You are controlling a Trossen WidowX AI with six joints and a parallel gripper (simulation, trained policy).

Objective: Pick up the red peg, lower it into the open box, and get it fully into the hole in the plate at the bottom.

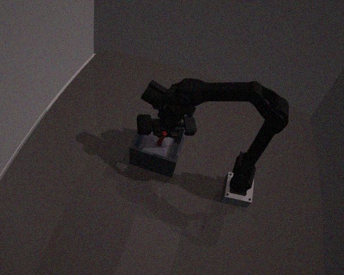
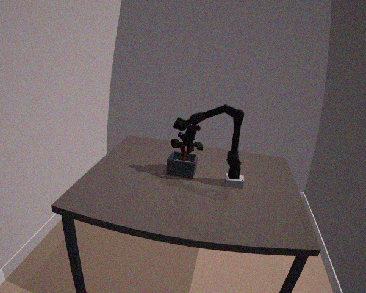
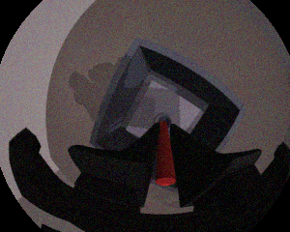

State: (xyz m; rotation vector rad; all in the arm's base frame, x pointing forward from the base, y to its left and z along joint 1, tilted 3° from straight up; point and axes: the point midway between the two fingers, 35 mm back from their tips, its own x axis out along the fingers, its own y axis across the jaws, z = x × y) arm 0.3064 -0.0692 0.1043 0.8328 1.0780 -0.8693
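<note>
Right now my gripper tip is 10 mm to the right of the red peg, 10 mm below it and 10 mm past it. From my gripper tip the other things lie so: box: 70 mm below; pale plate: 50 mm below.
</note>
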